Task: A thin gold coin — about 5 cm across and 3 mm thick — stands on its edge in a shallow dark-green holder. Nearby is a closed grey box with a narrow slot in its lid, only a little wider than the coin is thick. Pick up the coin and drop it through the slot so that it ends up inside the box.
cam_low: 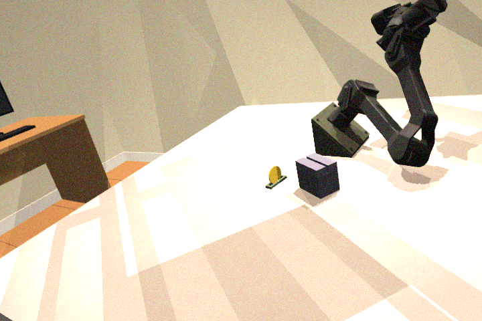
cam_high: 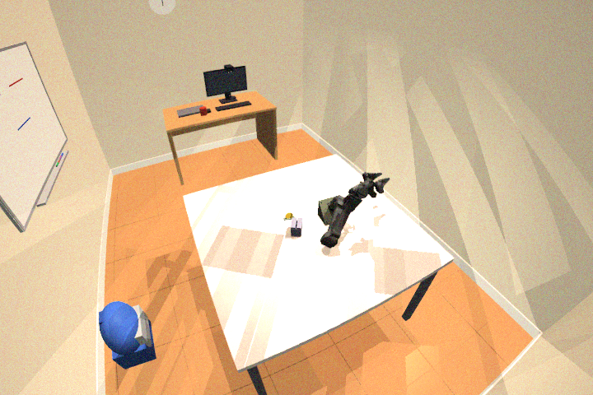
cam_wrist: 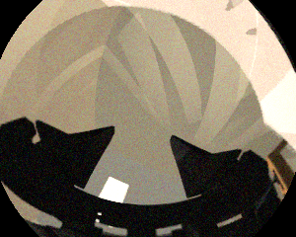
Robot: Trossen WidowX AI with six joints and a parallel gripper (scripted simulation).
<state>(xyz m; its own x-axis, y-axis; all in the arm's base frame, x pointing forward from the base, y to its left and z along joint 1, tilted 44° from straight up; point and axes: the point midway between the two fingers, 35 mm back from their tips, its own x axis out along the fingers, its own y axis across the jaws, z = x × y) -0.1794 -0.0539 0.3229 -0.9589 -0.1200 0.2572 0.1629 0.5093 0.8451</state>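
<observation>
Now: gripper tip 460 mm short of the gold coin, 280 mm to the left of it and 340 mm above it.
</observation>
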